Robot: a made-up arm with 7 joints. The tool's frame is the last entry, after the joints. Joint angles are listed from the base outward. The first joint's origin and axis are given. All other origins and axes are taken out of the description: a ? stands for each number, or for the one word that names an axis. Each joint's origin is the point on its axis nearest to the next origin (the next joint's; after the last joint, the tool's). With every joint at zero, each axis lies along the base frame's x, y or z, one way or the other. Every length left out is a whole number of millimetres.
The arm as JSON. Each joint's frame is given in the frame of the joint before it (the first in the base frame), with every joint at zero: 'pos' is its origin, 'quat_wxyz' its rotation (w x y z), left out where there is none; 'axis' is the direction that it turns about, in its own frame. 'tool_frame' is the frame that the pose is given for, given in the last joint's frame.
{
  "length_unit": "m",
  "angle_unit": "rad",
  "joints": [
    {
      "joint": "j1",
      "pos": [
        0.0,
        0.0,
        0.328
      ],
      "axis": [
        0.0,
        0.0,
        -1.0
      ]
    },
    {
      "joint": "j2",
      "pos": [
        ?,
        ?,
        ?
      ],
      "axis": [
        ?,
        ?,
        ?
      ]
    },
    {
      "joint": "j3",
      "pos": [
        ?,
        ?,
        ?
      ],
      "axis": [
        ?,
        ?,
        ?
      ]
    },
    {
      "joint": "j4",
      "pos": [
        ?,
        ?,
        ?
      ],
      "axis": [
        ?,
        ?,
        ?
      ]
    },
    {
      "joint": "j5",
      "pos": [
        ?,
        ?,
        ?
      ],
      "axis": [
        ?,
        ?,
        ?
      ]
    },
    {
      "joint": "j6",
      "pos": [
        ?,
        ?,
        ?
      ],
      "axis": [
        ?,
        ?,
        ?
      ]
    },
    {
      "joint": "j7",
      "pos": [
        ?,
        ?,
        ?
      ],
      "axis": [
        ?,
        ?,
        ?
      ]
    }
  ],
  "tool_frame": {
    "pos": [
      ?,
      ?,
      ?
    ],
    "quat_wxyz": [
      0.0,
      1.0,
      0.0,
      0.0
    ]
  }
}
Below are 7 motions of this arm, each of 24 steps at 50 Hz.
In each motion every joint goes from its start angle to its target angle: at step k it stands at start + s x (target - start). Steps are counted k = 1, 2, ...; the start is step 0. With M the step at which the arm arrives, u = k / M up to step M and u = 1 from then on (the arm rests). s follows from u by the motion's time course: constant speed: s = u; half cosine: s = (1 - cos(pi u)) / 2; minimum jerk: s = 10 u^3 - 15 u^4 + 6 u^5.
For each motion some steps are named. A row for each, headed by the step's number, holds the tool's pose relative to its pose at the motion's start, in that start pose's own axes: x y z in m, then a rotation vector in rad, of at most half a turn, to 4 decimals.
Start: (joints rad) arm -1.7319 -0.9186 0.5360 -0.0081 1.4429 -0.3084 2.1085
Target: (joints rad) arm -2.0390 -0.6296 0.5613 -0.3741 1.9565 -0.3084 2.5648
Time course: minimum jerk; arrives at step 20
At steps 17, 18, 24:
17: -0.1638 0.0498 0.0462 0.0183 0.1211 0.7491
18: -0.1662 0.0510 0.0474 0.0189 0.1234 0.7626
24: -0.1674 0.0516 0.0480 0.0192 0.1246 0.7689

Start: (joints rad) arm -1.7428 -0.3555 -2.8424 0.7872 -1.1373 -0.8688 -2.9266
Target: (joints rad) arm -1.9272 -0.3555 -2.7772 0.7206 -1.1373 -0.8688 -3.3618
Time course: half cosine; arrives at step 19
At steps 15, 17, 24:
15: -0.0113 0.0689 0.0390 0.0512 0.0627 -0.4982
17: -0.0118 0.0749 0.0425 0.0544 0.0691 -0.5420
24: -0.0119 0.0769 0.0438 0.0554 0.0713 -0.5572

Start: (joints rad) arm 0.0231 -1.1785 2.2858 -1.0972 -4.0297 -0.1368 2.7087
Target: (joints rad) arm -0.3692 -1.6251 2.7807 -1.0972 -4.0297 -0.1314 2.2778
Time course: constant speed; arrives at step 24
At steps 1, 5, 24:
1: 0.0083 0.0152 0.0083 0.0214 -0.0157 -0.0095
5: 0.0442 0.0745 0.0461 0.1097 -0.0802 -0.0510
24: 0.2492 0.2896 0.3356 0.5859 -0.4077 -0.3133

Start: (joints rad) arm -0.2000 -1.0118 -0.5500 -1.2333 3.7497 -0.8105 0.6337
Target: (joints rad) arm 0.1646 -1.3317 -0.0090 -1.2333 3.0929 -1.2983 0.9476
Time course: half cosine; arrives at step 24
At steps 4, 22, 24:
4: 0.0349 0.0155 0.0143 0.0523 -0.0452 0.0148
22: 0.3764 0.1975 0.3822 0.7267 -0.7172 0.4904
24: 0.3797 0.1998 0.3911 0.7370 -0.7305 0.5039

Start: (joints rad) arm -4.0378 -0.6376 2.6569 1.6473 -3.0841 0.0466 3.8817
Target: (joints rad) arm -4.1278 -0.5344 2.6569 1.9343 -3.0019 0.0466 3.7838
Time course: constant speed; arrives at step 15
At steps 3, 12, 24:
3: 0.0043 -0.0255 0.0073 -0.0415 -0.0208 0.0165
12: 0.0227 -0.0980 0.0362 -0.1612 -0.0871 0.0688
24: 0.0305 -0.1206 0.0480 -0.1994 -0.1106 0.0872

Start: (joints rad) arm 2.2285 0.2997 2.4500 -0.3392 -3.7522 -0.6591 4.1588
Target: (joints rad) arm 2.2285 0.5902 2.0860 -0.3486 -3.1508 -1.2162 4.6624
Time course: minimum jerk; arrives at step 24
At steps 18, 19, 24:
18: -0.1482 -0.0570 0.0439 -0.3246 -0.1638 0.6531
19: -0.1539 -0.0596 0.0468 -0.3400 -0.1704 0.6794
24: -0.1632 -0.0639 0.0517 -0.3659 -0.1811 0.7224

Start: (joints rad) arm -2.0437 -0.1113 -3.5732 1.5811 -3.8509 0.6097 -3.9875
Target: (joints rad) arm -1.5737 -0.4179 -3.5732 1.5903 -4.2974 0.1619 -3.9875
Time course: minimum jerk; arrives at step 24
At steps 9, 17, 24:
9: -0.0707 0.0668 -0.0319 0.2045 0.1029 -0.0781
17: -0.2350 0.1894 -0.0469 0.5368 0.3263 -0.3585
24: -0.2795 0.2173 -0.0402 0.5982 0.3845 -0.4570

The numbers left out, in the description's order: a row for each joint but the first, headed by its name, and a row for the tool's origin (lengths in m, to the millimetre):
j2: xyz 0.0 -0.01 0.0, axis 0.0 1.0 0.0
j3: xyz 0.0 0.0 0.461, axis 0.0 0.0 -1.0
j4: xyz 0.0 -0.018 0.0, axis 0.0 1.0 0.0
j5: xyz 0.0 0.0 0.374, axis 0.0 0.0 -1.0
j6: xyz 0.0 0.0 0.0, axis 0.0 1.0 0.0
j7: xyz 0.0 0.0 0.106, axis 0.0 0.0 -1.0
tool: xyz 0.0 0.0 0.0

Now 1 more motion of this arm.
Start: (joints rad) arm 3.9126 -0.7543 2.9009 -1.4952 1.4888 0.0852 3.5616
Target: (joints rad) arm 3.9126 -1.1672 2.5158 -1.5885 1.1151 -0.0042 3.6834
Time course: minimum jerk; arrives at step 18
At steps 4, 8, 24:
4: -0.0133 0.0175 0.0136 0.0306 0.0138 -0.0117
8: -0.0724 0.0830 0.0776 0.1490 0.0800 -0.0507
24: -0.1972 0.1630 0.2212 0.3248 0.2325 -0.0757

